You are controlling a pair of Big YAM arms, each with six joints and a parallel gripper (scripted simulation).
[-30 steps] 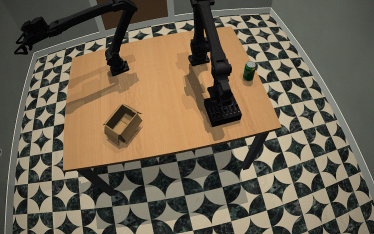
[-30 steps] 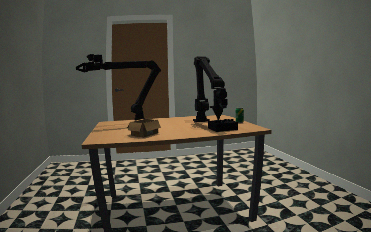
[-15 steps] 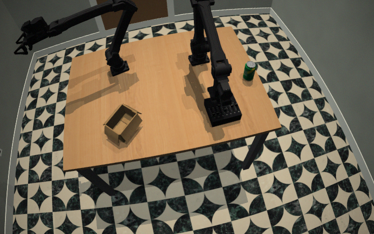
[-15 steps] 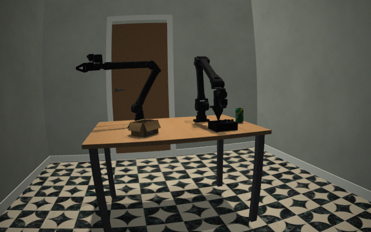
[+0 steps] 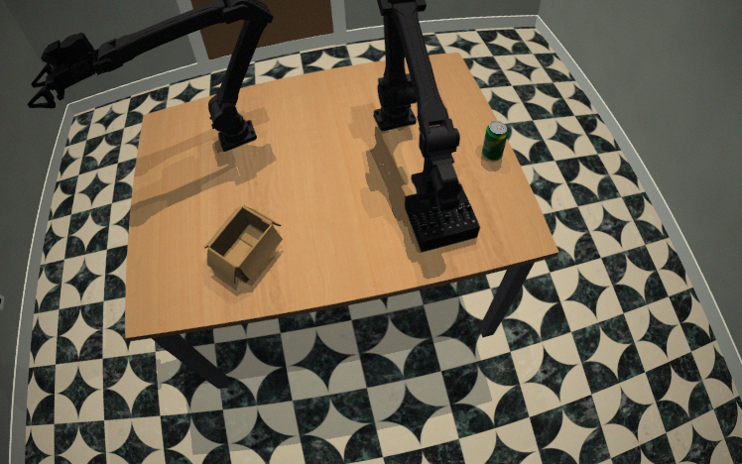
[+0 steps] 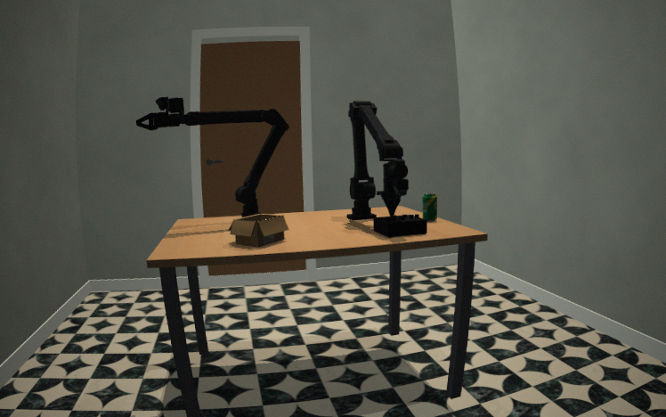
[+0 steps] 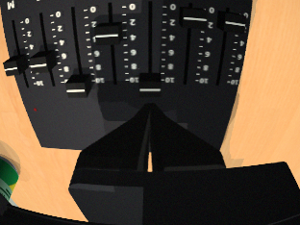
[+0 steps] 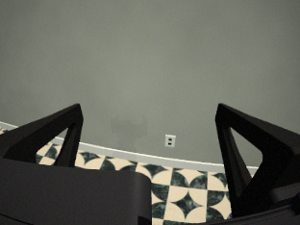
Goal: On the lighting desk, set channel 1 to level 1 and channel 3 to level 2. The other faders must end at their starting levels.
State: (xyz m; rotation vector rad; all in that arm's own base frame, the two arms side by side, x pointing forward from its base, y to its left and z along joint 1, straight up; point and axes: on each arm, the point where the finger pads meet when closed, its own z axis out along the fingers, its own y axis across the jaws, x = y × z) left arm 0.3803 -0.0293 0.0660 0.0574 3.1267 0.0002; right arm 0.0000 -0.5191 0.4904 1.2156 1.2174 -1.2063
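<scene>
Now: left hand 20 mm short of the channel 3 knob. Also, from my left hand: channel 1 fader knob: 70 mm ahead, 30 mm to the right; channel 2 cap: 70 mm ahead, 10 mm to the right; channel 4 fader cap: 50 mm ahead, 30 mm to the left.
</scene>
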